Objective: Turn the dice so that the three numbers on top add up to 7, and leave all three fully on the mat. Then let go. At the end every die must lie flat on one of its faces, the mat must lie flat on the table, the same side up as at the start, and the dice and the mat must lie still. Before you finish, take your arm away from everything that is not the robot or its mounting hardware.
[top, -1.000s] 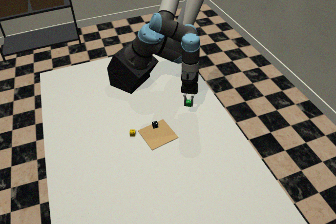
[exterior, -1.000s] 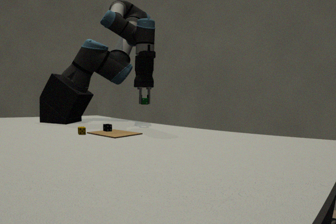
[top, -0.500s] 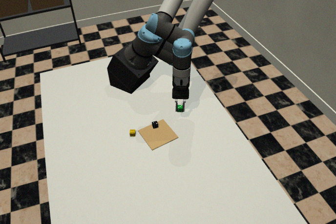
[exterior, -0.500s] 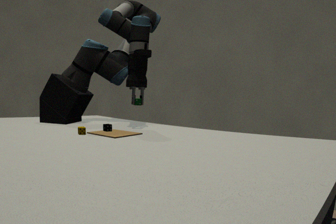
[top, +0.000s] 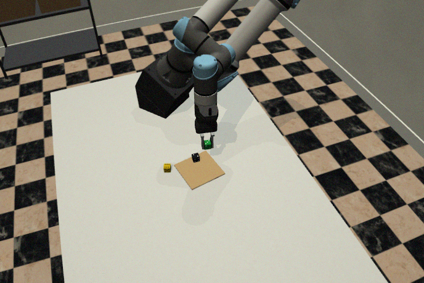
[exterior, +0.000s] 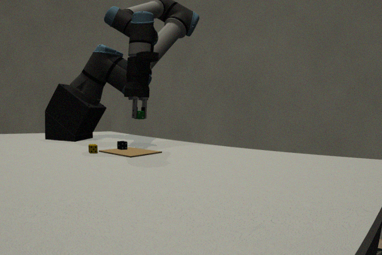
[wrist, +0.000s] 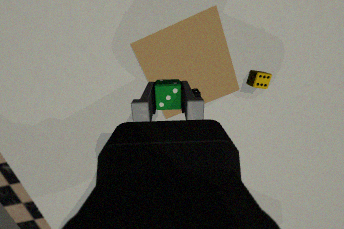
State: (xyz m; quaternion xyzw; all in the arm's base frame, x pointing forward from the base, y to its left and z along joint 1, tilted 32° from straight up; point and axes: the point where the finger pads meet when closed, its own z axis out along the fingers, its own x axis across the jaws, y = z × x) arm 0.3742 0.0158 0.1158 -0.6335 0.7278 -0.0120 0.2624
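Right now the tan mat is 12 cm below my hand, 4 cm to the right of it and 1 cm ahead of it. Also, from my hand: yellow die (15 cm to the right, 11 cm below, 2 cm behind); then black die (10 cm below, 4 cm to the right, 4 cm behind); then green die (1 cm below).
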